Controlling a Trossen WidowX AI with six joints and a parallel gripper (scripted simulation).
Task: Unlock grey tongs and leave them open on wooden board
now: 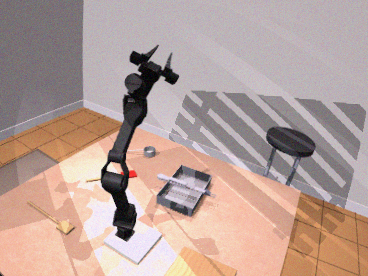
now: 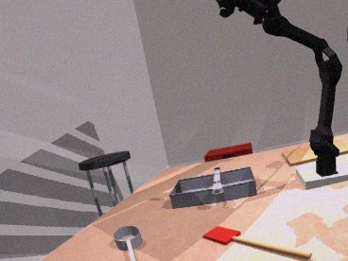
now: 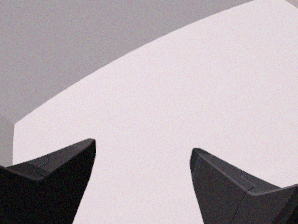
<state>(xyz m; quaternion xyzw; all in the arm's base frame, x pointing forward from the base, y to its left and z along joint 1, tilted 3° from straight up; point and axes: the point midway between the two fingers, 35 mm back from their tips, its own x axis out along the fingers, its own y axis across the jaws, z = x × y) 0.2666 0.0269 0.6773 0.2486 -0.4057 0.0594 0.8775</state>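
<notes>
Now: the roasting tin 710 mm below my gripper tip, 160 mm ahead of it and 110 mm to the right of it. From my gripper tip the other things lie so: wooden board (730 mm below, 370 mm to the right, 360 mm behind).
</notes>
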